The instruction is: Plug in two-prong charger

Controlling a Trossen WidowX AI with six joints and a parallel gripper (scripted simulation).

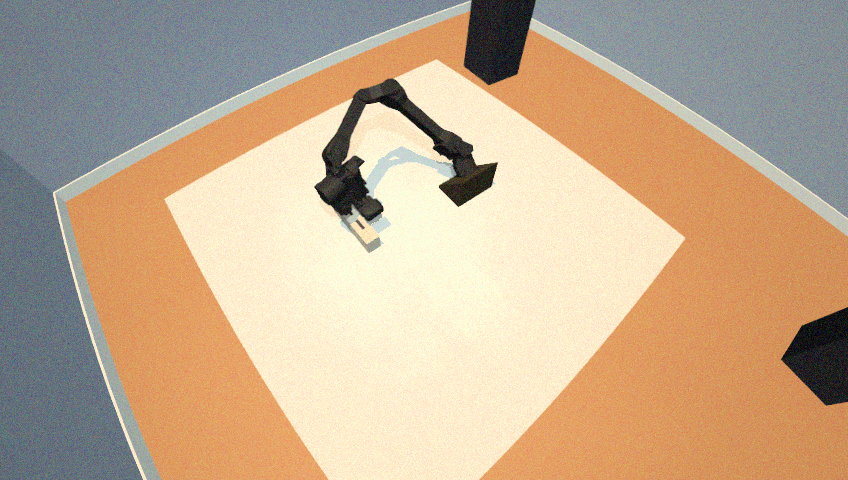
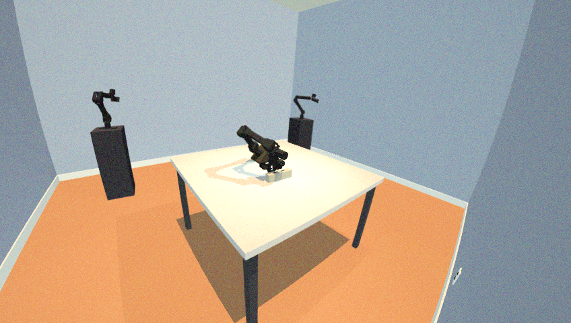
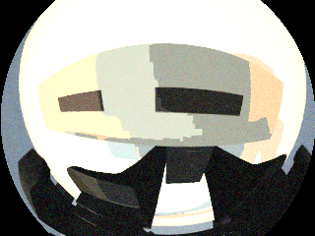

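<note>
Right now the charger is 2 cm ahead of my gripper tip and 1 cm above it.
</note>
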